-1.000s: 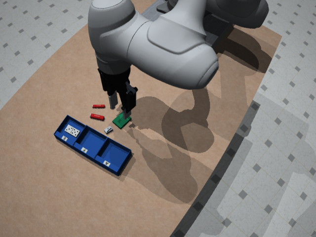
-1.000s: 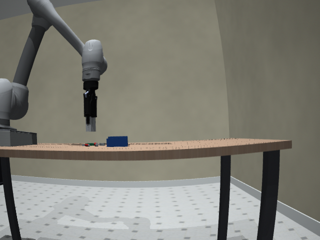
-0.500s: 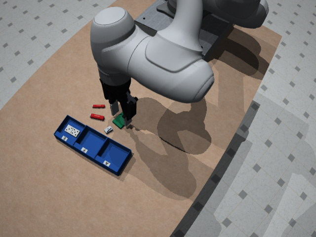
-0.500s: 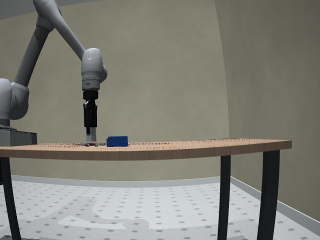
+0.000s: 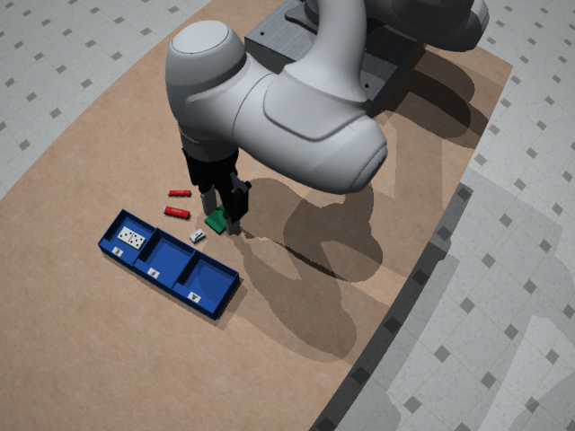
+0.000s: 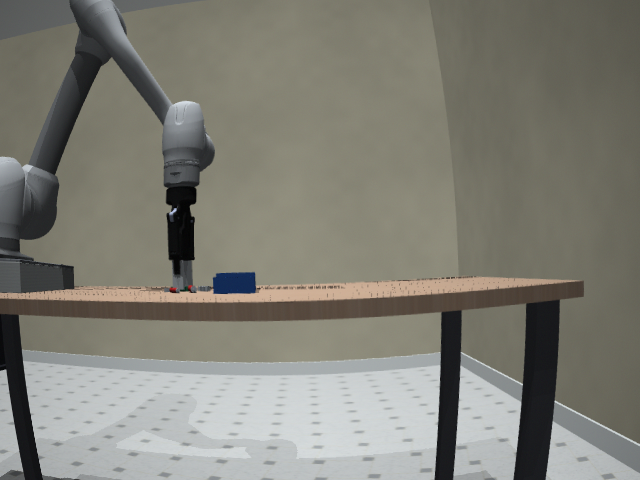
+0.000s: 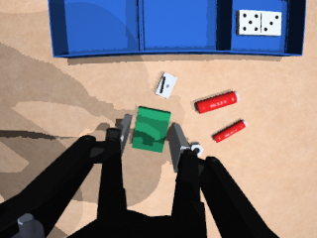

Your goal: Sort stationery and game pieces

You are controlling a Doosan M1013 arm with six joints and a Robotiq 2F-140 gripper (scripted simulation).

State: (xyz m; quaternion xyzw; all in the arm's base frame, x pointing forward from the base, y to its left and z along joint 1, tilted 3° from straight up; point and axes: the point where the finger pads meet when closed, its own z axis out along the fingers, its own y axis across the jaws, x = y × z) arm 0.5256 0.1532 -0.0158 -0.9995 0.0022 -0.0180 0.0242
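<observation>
The grey clip-like piece is 5 cm ahead of my hand, 3 cm below it and 1 cm to the right of it. Also, from my hand: green flat block (3 cm below); grey nut (6 cm to the right, 3 cm below, 2 cm behind); red thing (10 cm to the right, 3 cm below, 2 cm ahead).
</observation>
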